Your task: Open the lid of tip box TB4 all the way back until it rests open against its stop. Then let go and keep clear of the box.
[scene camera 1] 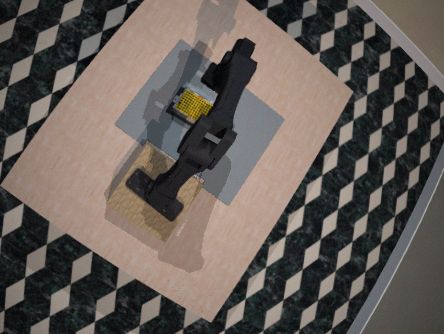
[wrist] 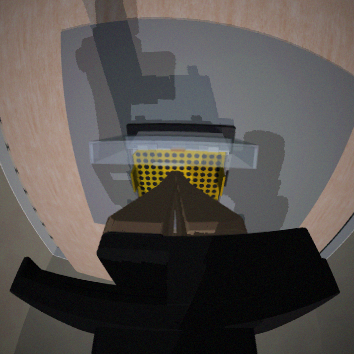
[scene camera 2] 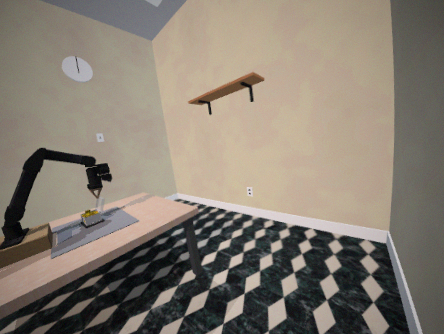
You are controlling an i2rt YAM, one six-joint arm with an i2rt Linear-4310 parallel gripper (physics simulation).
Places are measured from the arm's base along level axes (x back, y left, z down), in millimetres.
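Pixels of known places: gripper, between the fingertips: (scene camera 1: 210, 86) (wrist: 174, 177) (scene camera 2: 97, 198); arm's base, origin of its link: (scene camera 1: 154, 195) (scene camera 2: 15, 238).
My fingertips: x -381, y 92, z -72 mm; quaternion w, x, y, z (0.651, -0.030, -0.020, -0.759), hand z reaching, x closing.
Note:
Ahead of a thing's pixels: the offset from my fingertips to its middle. Level surfaces: height alone.
The tip box @(dx +62, dy -7, dz +113 mm) (scene camera 1: 194, 105) (scene camera 2: 92, 219) (wrist: 178, 172), with a yellow perforated tip rack, sits on the grey mat @(dz +146 mm) (scene camera 1: 255, 130) (scene camera 2: 120, 223) (wrist: 300, 100). Its number is not readable. Its clear lid @(dx -3, dy +4, dz +41 mm) (scene camera 2: 100, 203) (wrist: 245, 154) is raised and stands roughly upright; its exact angle is hard to tell. My gripper (scene camera 2: 97, 197) (wrist: 174, 177) is shut with nothing between the fingertips. The tips are close to the lid's raised edge, above the rack in the wrist view; whether they touch the lid cannot be told. In scene camera 1 the arm hides the fingers.
The arm's base stands on a wooden block (scene camera 1: 165, 232) (scene camera 2: 37, 241) beside the mat. The pinkish table @(dz +149 mm) (scene camera 1: 280, 65) (scene camera 2: 165, 206) extends around both. A wall shelf (scene camera 2: 227, 90) hangs well beyond the table. Arm shadows fall across the mat.

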